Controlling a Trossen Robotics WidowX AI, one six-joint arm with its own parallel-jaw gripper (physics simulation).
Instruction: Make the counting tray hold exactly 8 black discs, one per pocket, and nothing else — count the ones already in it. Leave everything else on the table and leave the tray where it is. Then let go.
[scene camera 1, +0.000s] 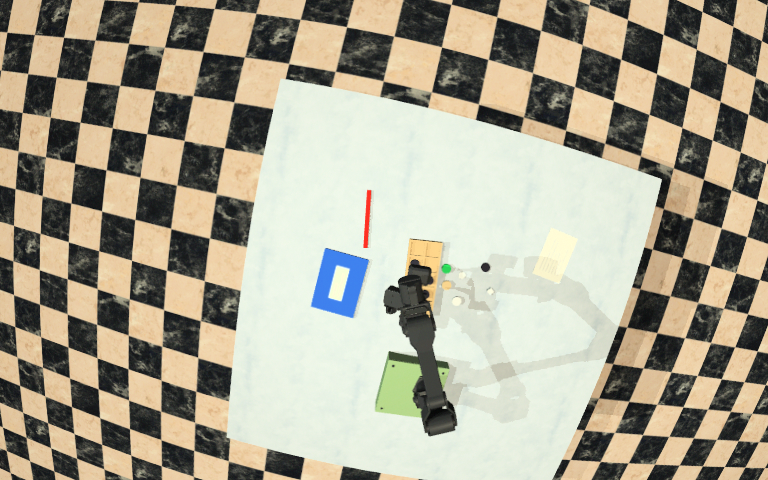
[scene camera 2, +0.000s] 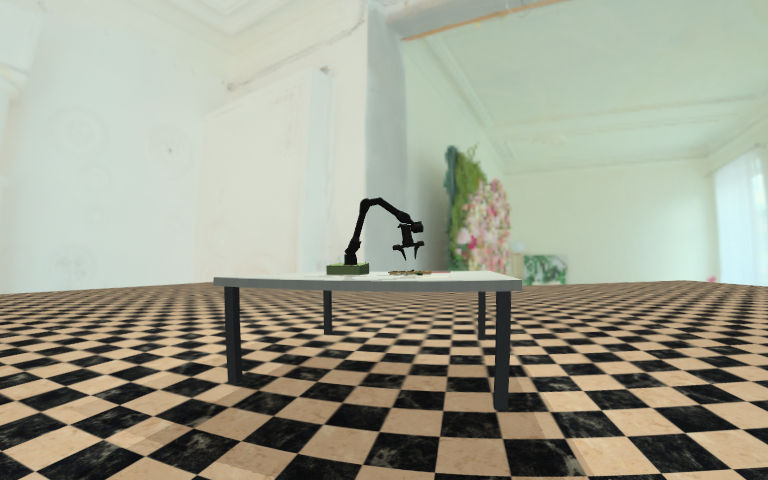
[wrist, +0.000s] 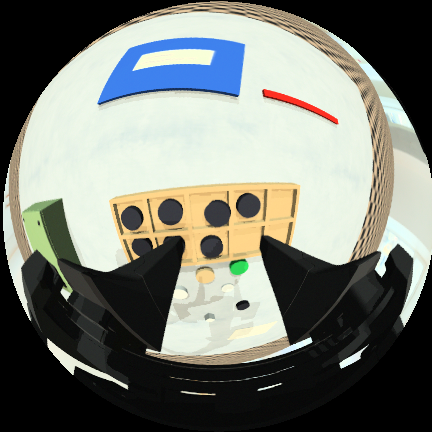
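Note:
The tan counting tray (scene camera 1: 434, 249) (wrist: 281, 202) has two rows of pockets. In the wrist view, its upper row holds black discs in every pocket but the right-end one; the third disc (wrist: 217, 213) lies close to a divider. The lower row has black discs in its three left pockets, one partly behind a fingertip, and its two right pockets are empty. My gripper (scene camera 2: 410, 258) (wrist: 221, 241) is open and empty above the tray. A loose black disc (scene camera 1: 485, 267) (wrist: 242, 304) lies on the table, apart from the tray. The arm hides part of the tray in the overhead view.
Beside the tray lie a green disc (scene camera 1: 446, 268) (wrist: 239, 267), a tan disc (scene camera 1: 446, 284) (wrist: 205, 275) and white pieces (scene camera 1: 457, 301) (wrist: 181, 293). A blue panel (scene camera 1: 322, 283) (wrist: 227, 70), red bar (scene camera 1: 367, 218) (wrist: 300, 105), cream card (scene camera 1: 555, 255) (wrist: 252, 330) and green base block (scene camera 1: 399, 390) also show.

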